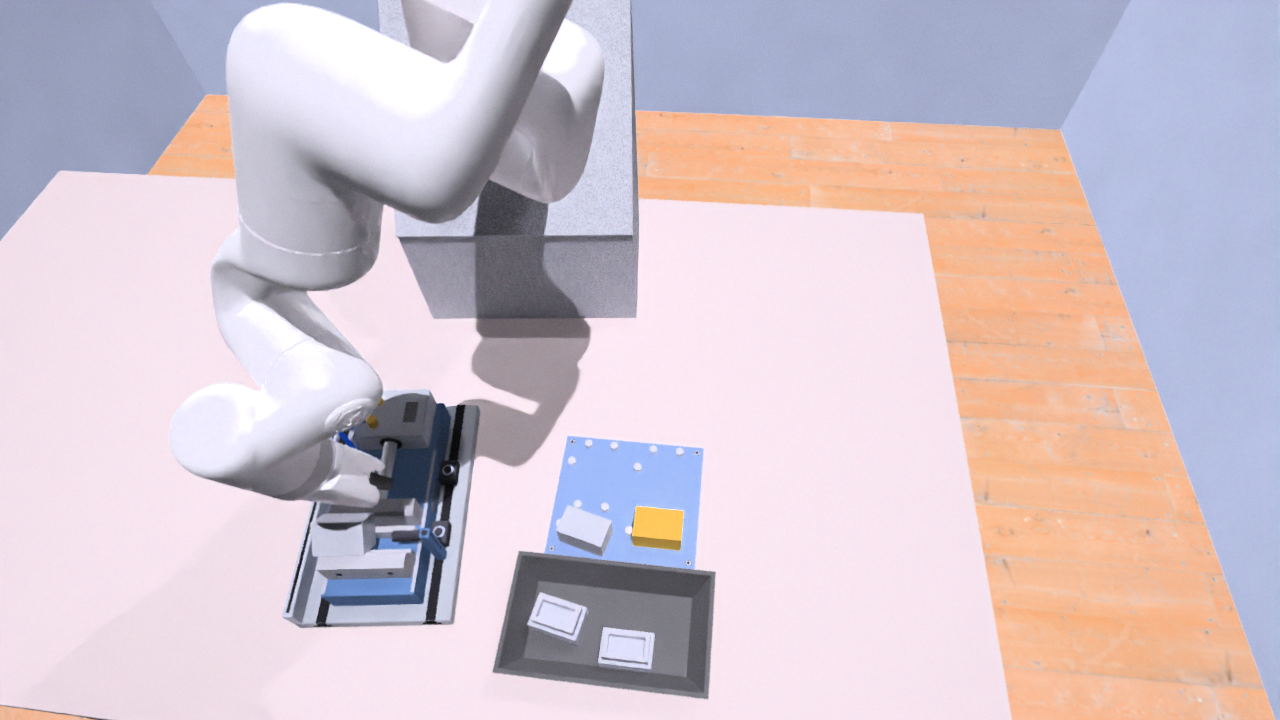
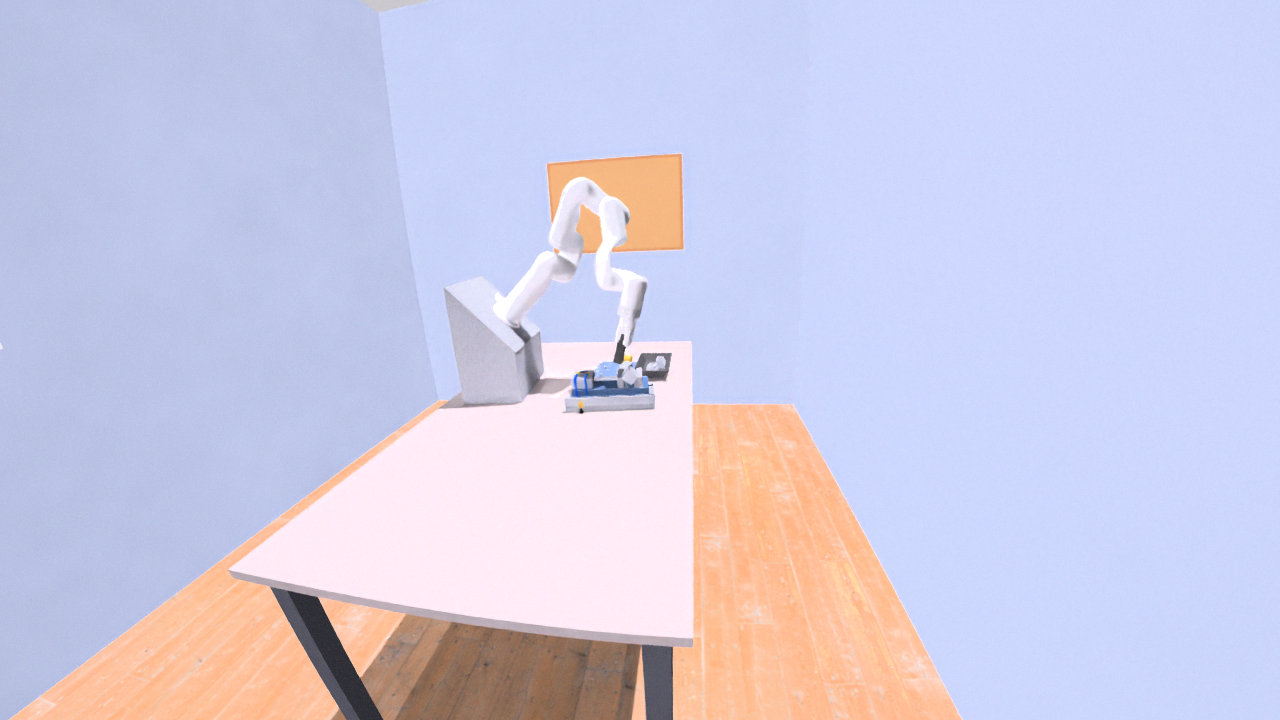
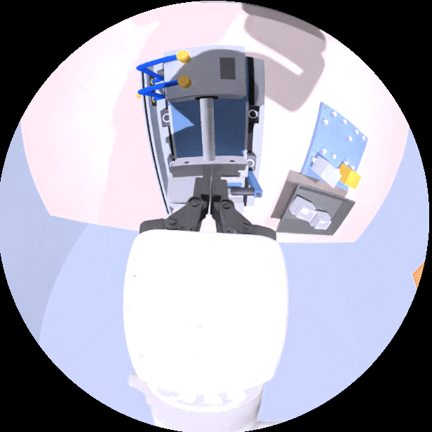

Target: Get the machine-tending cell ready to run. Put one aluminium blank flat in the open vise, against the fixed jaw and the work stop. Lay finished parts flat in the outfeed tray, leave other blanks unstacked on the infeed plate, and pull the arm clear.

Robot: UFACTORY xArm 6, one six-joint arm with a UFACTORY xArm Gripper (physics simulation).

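Seen in the pictures: gripper, fingertip midpoint: (image 2: 617, 363); arm's base, link origin: (image 2: 506, 316).
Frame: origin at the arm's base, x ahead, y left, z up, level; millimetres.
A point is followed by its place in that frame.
My gripper (image 1: 380, 483) @(x 456, y -64, z -149 mm) (image 2: 619, 351) @(x 456, y -64, z -149 mm) (image 3: 210, 176) is shut and empty, its tips low at the vise's moving jaw (image 1: 393, 511) @(x 464, y -39, z -185 mm) (image 3: 231, 163). A grey aluminium blank (image 1: 341, 539) @(x 514, y -76, z -169 mm) (image 3: 182, 192) is at the gap between that jaw and the fixed jaw (image 1: 365, 564). It juts out on the side away from the work stop (image 1: 431, 540) @(x 485, y 15, z -195 mm) (image 3: 254, 186) and looks tilted; a gap shows between it and the stop rod. Another grey blank (image 1: 583, 528) @(x 418, y 178, z -233 mm) (image 3: 325, 170) rests on the infeed plate (image 1: 604, 483) @(x 338, y 181, z -272 mm) (image 3: 332, 132). Two finished parts (image 1: 558, 617) @(x 524, y 176, z -247 mm) (image 1: 626, 648) @(x 540, y 262, z -247 mm) lie apart in the outfeed tray (image 1: 711, 626) @(x 497, y 352, z -238 mm) (image 3: 342, 212).
An orange block (image 1: 657, 527) @(x 396, y 267, z -236 mm) (image 3: 350, 177) sits beside the grey blank on the plate. Blue hoses with yellow fittings (image 3: 183, 81) rise from the vise's actuator (image 1: 413, 420) @(x 344, y -66, z -184 mm) (image 3: 205, 75). Clamps hold the vise in a shallow base tray (image 1: 465, 501) @(x 406, y 11, z -262 mm). The grey arm pedestal (image 1: 554, 277) @(x 74, y 42, z -182 mm) (image 2: 487, 358) @(x 18, y -183, z -110 mm) stands behind.
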